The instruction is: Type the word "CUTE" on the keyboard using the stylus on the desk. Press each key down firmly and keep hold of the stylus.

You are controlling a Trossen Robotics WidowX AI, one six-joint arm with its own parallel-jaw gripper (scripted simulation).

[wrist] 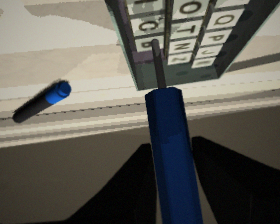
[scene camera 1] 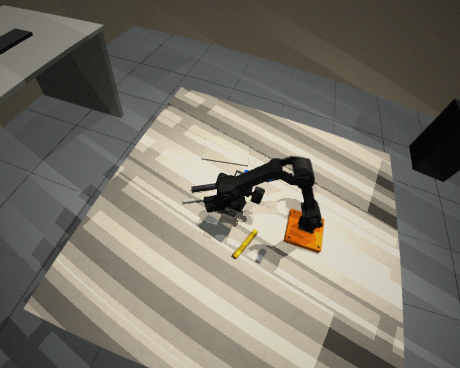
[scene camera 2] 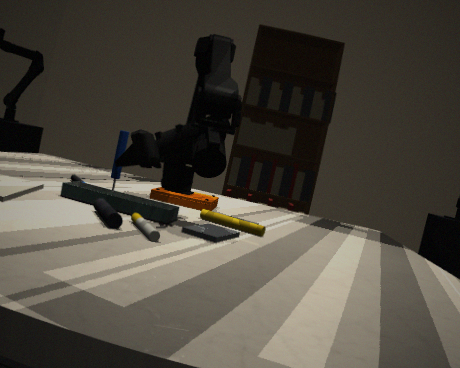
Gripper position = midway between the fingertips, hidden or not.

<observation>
In view: the gripper [scene camera 2: 117,164] and a flat grey pad [scene camera 2: 209,232].
The gripper is seen too in the wrist view [wrist: 171,149]. The wrist view misses the flat grey pad: it is out of frame.
</observation>
